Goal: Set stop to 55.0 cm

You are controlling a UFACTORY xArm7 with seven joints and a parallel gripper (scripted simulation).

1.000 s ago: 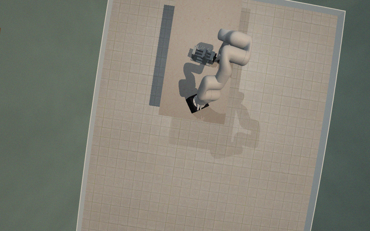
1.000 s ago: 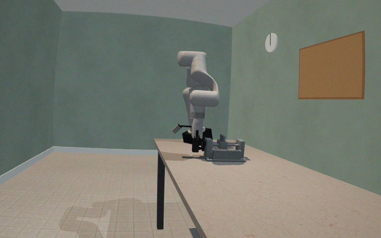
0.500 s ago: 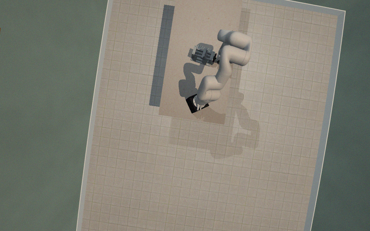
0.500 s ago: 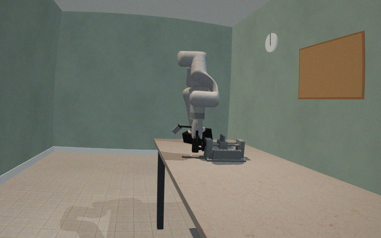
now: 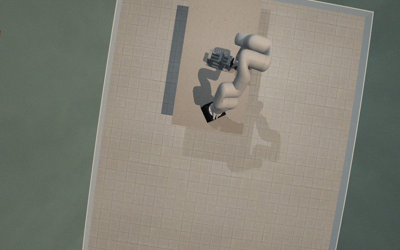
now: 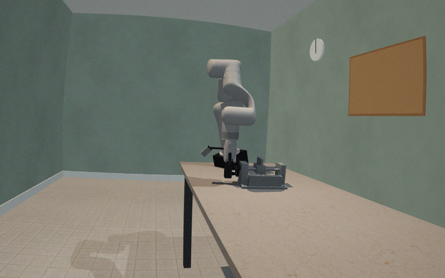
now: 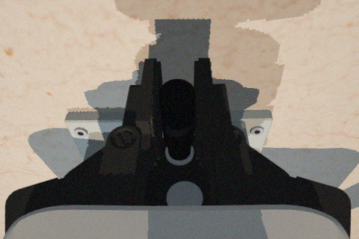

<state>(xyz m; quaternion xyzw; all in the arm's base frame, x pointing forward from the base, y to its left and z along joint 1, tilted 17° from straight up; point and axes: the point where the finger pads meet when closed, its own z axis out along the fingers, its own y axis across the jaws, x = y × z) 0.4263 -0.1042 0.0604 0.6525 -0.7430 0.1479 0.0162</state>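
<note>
Now: the stop block 30 mm ahead of my hand, 140 mm to the left of it and 40 mm above it. Also, from my hand: crank handle: 10 mm to the left; black handwheel: 20 mm to the left, 10 mm above.
</note>
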